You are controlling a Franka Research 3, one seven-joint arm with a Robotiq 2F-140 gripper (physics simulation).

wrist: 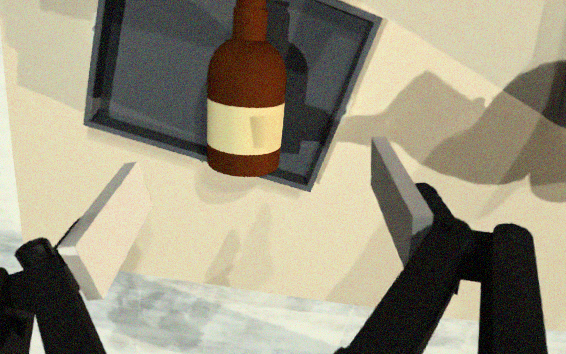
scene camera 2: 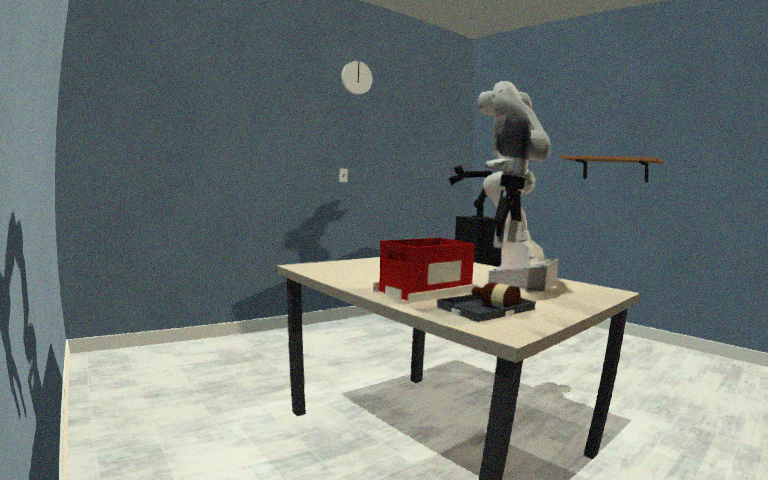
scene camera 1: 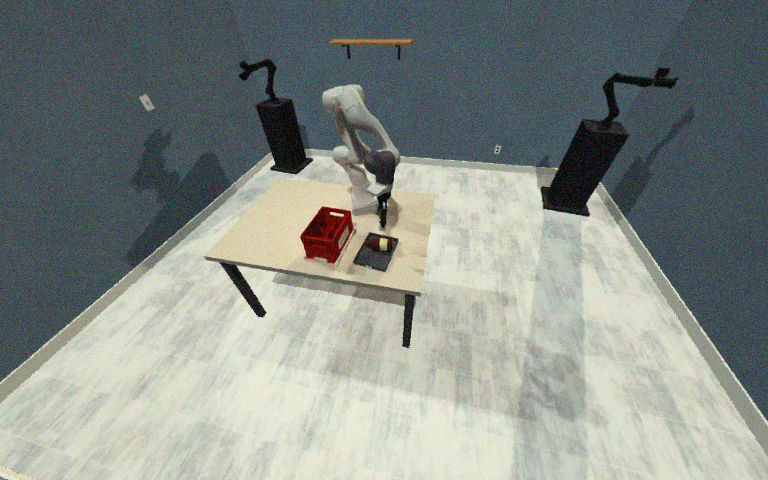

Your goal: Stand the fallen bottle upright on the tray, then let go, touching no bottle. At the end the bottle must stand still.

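Note:
A brown bottle [scene camera 1: 379, 243] [scene camera 2: 500, 295] [wrist: 246, 85] with a cream label lies on its side on the dark tray [scene camera 1: 369, 263] [scene camera 2: 482, 315] [wrist: 145, 142]. In the wrist view its neck points to the top, and its base overlaps the tray's near rim. My gripper [scene camera 1: 383, 225] [scene camera 2: 507, 226] [wrist: 255, 173] is open and empty. It hangs above the table, apart from the bottle, on the robot base's side of the tray. In the wrist view the bottle stands between the lines of the two finger pads, beyond their tips. The tip of the bottle's neck is cut off at the top of the wrist view.
A red crate [scene camera 1: 321, 249] [scene camera 2: 403, 271] stands beside the tray on the wooden table [scene camera 1: 271, 226] [scene camera 2: 339, 275]. The arm's white base stands on the table behind the tray. Two black pedestals [scene camera 1: 281, 135] [scene camera 1: 589, 164] with small black arms stand on the floor away from the table.

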